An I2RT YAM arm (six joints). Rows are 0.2 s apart.
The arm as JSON. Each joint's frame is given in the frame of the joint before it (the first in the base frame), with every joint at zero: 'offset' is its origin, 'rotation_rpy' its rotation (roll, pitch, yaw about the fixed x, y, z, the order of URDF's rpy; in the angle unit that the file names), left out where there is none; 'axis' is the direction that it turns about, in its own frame. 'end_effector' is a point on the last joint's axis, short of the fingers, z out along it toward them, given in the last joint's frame.
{
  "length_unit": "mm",
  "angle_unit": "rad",
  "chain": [
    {
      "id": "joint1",
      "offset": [
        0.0,
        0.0,
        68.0
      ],
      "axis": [
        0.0,
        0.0,
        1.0
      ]
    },
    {
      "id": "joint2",
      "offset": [
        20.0,
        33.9,
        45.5
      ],
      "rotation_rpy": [
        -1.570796,
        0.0,
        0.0
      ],
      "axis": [
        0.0,
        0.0,
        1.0
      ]
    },
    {
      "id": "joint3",
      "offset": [
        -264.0,
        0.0,
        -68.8
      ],
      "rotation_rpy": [
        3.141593,
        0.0,
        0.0
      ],
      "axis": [
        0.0,
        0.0,
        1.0
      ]
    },
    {
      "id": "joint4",
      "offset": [
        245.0,
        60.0,
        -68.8
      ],
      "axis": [
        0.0,
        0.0,
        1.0
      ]
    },
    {
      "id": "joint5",
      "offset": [
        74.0,
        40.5,
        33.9
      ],
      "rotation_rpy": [
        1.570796,
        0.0,
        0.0
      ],
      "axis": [
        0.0,
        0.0,
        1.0
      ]
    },
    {
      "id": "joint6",
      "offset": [
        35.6,
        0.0,
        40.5
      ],
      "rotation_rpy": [
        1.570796,
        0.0,
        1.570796
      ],
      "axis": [
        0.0,
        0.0,
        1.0
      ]
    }
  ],
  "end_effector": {
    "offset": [
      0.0,
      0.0,
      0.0
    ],
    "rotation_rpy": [
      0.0,
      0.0,
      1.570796
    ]
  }
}
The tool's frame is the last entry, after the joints.
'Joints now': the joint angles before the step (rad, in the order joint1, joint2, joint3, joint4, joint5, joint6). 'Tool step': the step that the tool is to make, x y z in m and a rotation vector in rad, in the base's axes. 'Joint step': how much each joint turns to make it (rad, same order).
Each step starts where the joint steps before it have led.
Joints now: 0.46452, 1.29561, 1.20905, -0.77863, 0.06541, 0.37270
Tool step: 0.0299, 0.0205, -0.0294, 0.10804, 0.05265, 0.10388
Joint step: -0.00254, 0.12757, -0.01816, 0.14687, -0.16050, -0.00298
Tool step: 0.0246, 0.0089, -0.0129, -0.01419, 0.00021, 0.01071
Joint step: -0.00943, 0.10291, 0.04382, 0.05035, -0.00336, -0.02365
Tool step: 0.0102, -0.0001, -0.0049, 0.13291, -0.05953, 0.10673
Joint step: -0.03019, 0.00938, -0.04423, 0.15772, -0.16289, -0.03576
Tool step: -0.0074, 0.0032, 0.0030, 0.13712, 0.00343, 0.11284
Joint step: 0.00101, -0.03018, -0.04097, 0.07061, -0.16781, 0.01929
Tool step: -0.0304, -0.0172, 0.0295, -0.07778, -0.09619, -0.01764
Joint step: -0.00151, -0.14952, -0.01591, -0.10812, 0.08320, -0.08028
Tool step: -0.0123, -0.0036, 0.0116, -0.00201, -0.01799, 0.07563
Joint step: 0.00002, -0.04326, 0.01364, -0.06280, -0.05268, -0.05907
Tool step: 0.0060, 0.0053, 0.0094, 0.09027, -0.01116, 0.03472
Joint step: -0.00015, 0.01728, 0.02535, 0.05791, -0.07510, 0.04451
